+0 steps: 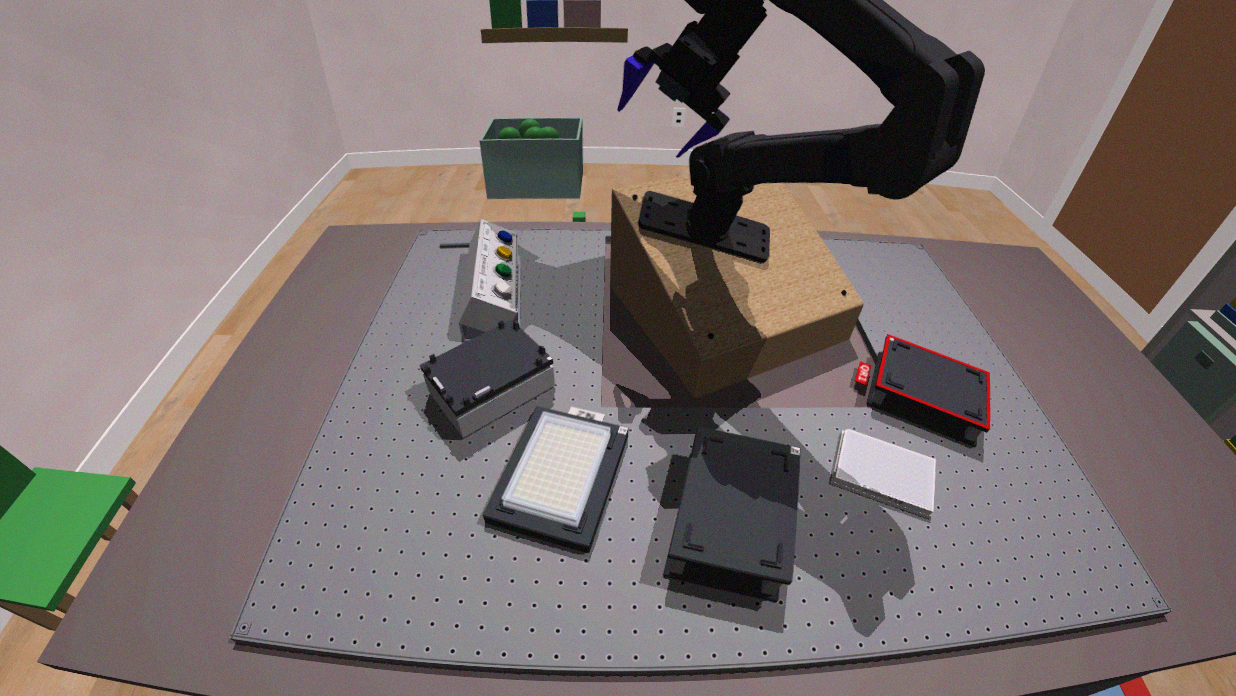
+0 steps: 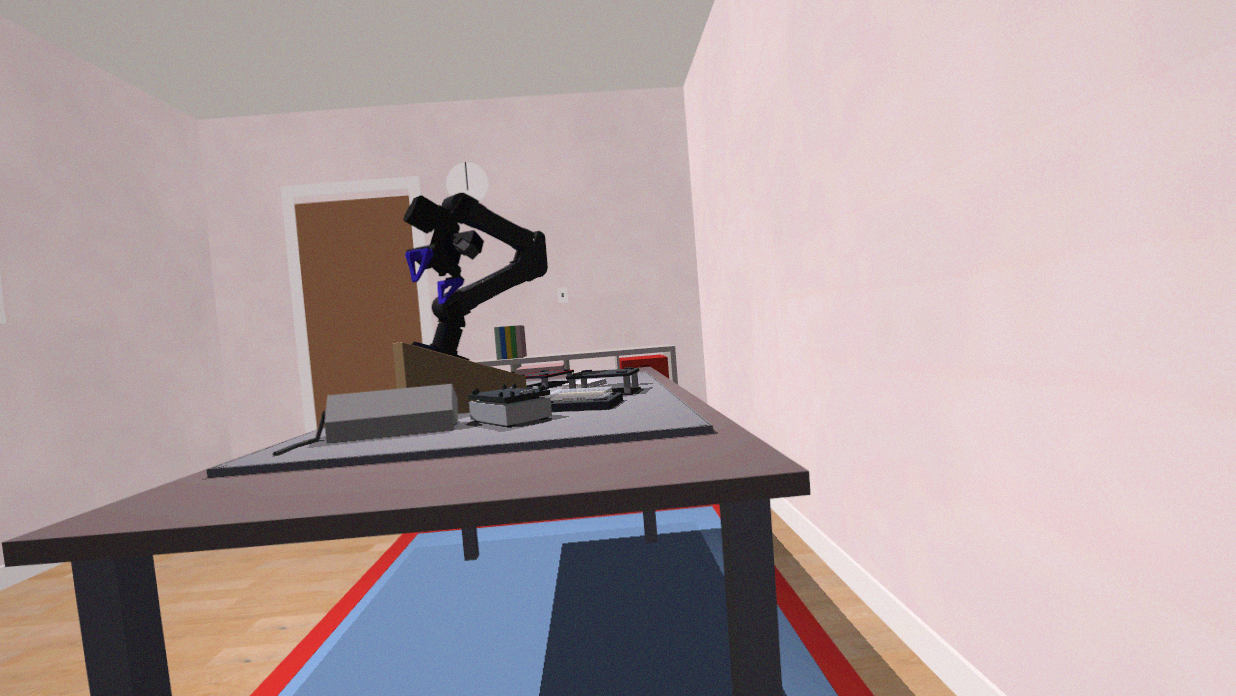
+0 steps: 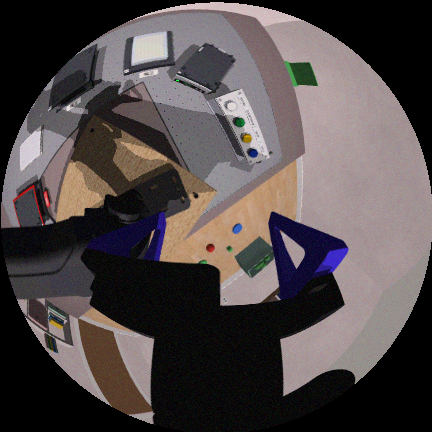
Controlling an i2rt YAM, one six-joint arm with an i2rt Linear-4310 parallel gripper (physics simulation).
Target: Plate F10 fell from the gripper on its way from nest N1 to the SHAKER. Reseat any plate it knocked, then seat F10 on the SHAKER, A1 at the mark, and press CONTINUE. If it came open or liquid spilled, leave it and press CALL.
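Frame: origin at the arm's base, x right, y down, z ahead, level; metres.
Where they show: gripper, fingertip midpoint: (image 1: 648, 132) (image 2: 428, 293) (image 3: 216, 216); arm's base, link origin: (image 1: 705, 228) (image 2: 442, 354) (image 3: 131, 210).
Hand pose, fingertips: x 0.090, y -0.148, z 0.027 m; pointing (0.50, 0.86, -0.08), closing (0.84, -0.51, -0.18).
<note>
Things, the pixels of their top centre, and the offset from my fingertips. "*": a spot on its surface instead.
- white plate, top centre: (image 1: 887, 467) (image 2: 584, 381) dy +0.266, dx -0.356, dz +0.275 m
- nest N1, top centre: (image 1: 741, 495) (image 2: 603, 370) dy +0.221, dx -0.163, dz +0.370 m
- pale-welled plate, top centre: (image 1: 558, 461) (image 2: 579, 390) (image 3: 149, 44) dy +0.245, dx +0.038, dz +0.349 m
- nest N2, top centre: (image 1: 559, 467) (image 2: 579, 396) (image 3: 148, 46) dy +0.258, dx +0.038, dz +0.349 m
- button panel, top centre: (image 1: 487, 252) (image 2: 392, 388) (image 3: 253, 126) dy +0.196, dx +0.235, dz +0.036 m
- red QR1 tag, surface spot: (image 1: 862, 373) * dy +0.278, dx -0.353, dz +0.098 m
My gripper (image 1: 648, 133) (image 2: 429, 291) (image 3: 216, 216) is open and empty, high above the wooden base. A white plate (image 1: 886, 471) (image 3: 31, 147) lies flat on the board, right of nest N1 (image 1: 739, 510) (image 3: 75, 77); it looks closed, and no label is readable. N1 is empty. A pale-welled plate (image 1: 557, 466) (image 3: 150, 48) sits on nest N2 (image 1: 606, 466); I cannot tell whether it is fully seated. The SHAKER (image 1: 486, 367) (image 2: 510, 410) (image 3: 206, 67) has an empty dark top with corner posts. The button panel (image 1: 491, 272) (image 3: 243, 127) has blue, yellow, green and white buttons; their labels are unreadable.
A red-bordered stand (image 1: 934, 380) (image 3: 30, 206) with a red QR1 tag (image 1: 862, 373) is at the right. The wooden base (image 1: 778, 302) (image 2: 445, 376) rises behind the nests and carries the arm. A green bin (image 1: 531, 168) (image 3: 255, 257) stands beyond the table.
</note>
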